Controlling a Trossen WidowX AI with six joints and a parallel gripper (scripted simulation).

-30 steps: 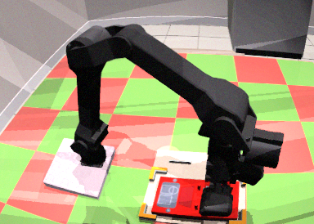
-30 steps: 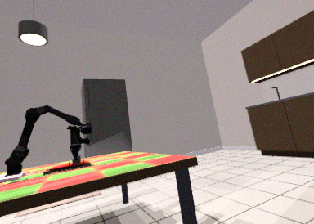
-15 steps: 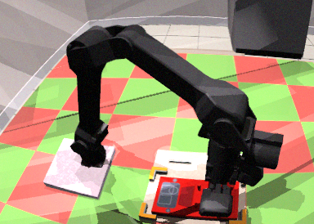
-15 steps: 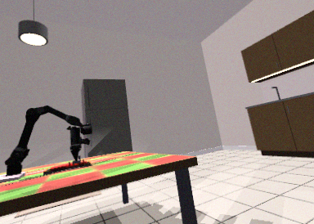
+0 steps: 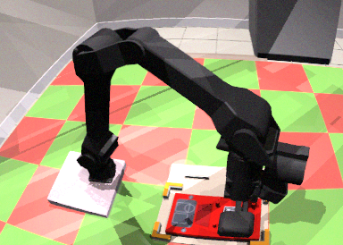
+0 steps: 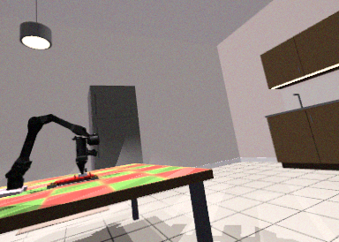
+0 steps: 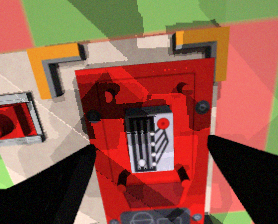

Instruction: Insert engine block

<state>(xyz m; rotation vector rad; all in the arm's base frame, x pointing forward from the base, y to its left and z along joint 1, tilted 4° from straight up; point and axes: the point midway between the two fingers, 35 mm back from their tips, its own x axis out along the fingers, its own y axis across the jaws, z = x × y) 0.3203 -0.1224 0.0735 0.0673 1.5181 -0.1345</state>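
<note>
The grey engine block lies 20 mm below my gripper tip.
</note>
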